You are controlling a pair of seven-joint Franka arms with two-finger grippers.
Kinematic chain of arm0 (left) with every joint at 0, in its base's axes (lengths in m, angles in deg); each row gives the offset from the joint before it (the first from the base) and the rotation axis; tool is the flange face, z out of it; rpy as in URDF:
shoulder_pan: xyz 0 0 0.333 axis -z
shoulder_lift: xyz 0 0 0 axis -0.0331 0.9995 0
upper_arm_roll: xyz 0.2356 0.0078 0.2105 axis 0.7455 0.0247 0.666
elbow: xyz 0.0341 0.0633 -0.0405 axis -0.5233 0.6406 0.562
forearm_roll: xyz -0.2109 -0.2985 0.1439 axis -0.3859 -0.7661 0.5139
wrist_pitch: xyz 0 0 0 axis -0.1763 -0.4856 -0.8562
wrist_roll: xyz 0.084 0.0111 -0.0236 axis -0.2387 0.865 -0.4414
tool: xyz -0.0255 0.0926 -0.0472 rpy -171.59 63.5 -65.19
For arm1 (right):
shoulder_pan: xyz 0 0 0.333 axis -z
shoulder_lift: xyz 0 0 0 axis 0.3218 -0.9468 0
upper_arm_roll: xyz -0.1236 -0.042 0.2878 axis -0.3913 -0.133 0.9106
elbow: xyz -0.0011 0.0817 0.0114 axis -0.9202 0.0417 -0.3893
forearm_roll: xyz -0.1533 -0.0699 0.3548 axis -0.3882 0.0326 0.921
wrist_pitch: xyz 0 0 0 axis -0.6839 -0.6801 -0.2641
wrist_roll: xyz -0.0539 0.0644 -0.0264 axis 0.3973 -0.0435 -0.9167
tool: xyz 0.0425 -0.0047 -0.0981 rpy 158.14 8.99 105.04
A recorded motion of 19 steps. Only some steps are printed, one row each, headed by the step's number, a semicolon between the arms.
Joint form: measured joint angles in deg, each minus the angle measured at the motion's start. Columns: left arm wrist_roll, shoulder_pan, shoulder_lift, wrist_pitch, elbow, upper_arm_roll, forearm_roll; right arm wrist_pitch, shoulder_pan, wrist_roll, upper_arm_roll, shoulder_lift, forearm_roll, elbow.
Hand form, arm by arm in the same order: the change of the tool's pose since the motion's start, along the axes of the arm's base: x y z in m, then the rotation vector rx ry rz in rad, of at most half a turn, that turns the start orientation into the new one. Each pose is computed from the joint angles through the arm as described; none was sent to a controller.
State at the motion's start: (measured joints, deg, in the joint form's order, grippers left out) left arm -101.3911 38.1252 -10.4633 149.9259 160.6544 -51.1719 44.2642; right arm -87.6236 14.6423 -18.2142 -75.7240 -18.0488 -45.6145 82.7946
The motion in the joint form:
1: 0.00 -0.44 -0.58 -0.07 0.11 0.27 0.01; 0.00 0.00 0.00 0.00 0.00 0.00 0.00
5: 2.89 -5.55 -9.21 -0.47 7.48 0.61 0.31; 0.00 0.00 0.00 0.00 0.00 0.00 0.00
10: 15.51 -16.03 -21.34 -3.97 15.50 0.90 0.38; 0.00 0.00 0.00 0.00 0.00 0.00 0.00
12: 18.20 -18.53 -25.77 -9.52 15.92 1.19 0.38; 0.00 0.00 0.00 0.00 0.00 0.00 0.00
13: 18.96 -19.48 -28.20 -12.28 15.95 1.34 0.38; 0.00 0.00 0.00 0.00 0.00 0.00 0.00
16: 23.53 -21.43 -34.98 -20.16 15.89 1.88 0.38; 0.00 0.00 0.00 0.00 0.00 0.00 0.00
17: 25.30 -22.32 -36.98 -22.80 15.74 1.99 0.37; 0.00 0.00 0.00 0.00 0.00 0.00 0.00
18: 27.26 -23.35 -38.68 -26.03 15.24 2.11 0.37; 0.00 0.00 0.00 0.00 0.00 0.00 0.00
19: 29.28 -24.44 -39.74 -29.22 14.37 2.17 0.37; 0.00 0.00 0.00 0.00 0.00 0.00 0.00
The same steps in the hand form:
1: 0.0044 0.0071 0.0064 -0.0016 -0.0075 0.0113; 0.0000 0.0000 0.0000 0.0000 0.0000 0.0000
5: 0.0174 0.0794 0.0525 0.0012 -0.0298 0.0508; 0.0000 0.0000 0.0000 0.0000 0.0000 0.0000
10: 0.0284 0.2152 0.1232 0.0132 -0.0550 0.0151; 0.0000 0.0000 0.0000 0.0000 0.0000 0.0000
12: 0.0159 0.2523 0.1603 0.0273 -0.0326 0.0142; 0.0000 0.0000 0.0000 0.0000 0.0000 0.0000
13: 0.0063 0.2677 0.1821 0.0309 -0.0274 0.0190; 0.0000 0.0000 0.0000 0.0000 0.0000 0.0000
16: -0.0287 0.3041 0.2406 0.0397 -0.0133 -0.0201; 0.0000 0.0000 0.0000 0.0000 0.0000 0.0000
17: -0.0406 0.3173 0.2575 0.0422 -0.0060 -0.0344; 0.0000 0.0000 0.0000 0.0000 0.0000 0.0000
18: -0.0525 0.3314 0.2730 0.0462 0.0106 -0.0498; 0.0000 0.0000 0.0000 0.0000 0.0000 0.0000
19: -0.0618 0.3445 0.2852 0.0500 0.0313 -0.0664; 0.0000 0.0000 0.0000 0.0000 0.0000 0.0000

